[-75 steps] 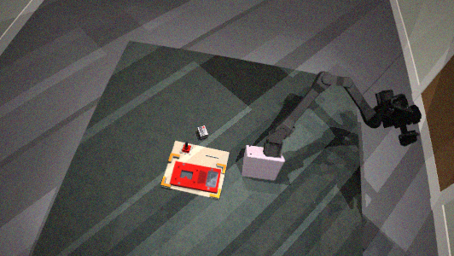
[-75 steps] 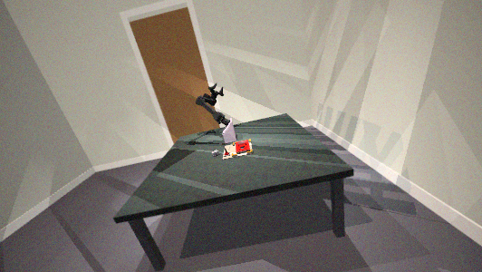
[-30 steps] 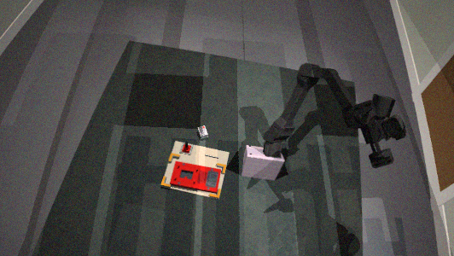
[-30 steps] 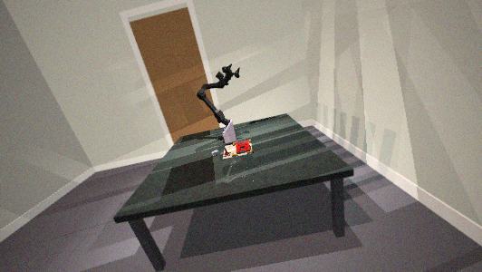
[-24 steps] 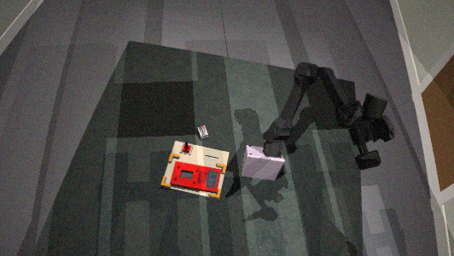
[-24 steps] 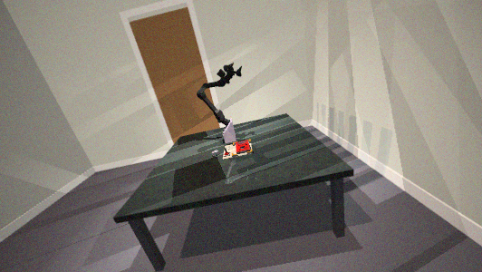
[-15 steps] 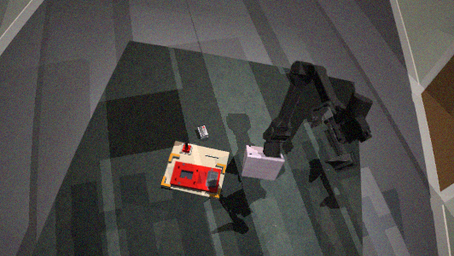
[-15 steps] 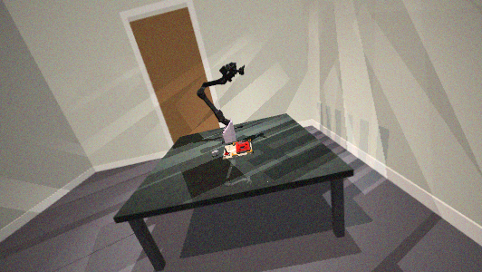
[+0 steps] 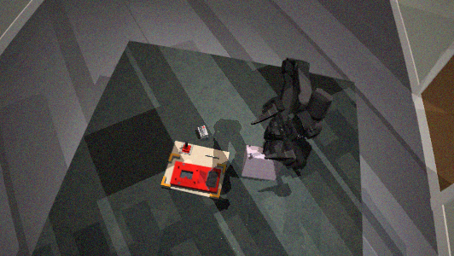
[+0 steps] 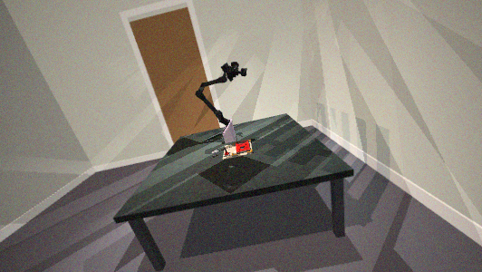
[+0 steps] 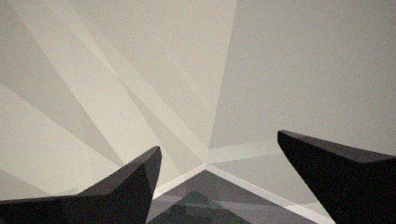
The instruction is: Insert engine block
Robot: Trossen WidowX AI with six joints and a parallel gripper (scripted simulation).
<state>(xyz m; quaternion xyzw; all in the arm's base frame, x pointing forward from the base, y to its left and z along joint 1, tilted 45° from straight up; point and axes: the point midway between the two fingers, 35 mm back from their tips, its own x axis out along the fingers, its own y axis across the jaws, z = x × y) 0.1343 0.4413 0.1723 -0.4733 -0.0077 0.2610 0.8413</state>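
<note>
The grey engine block is 59 cm below my gripper tip, 37 cm to the right of it and 16 cm ahead of it.
</note>
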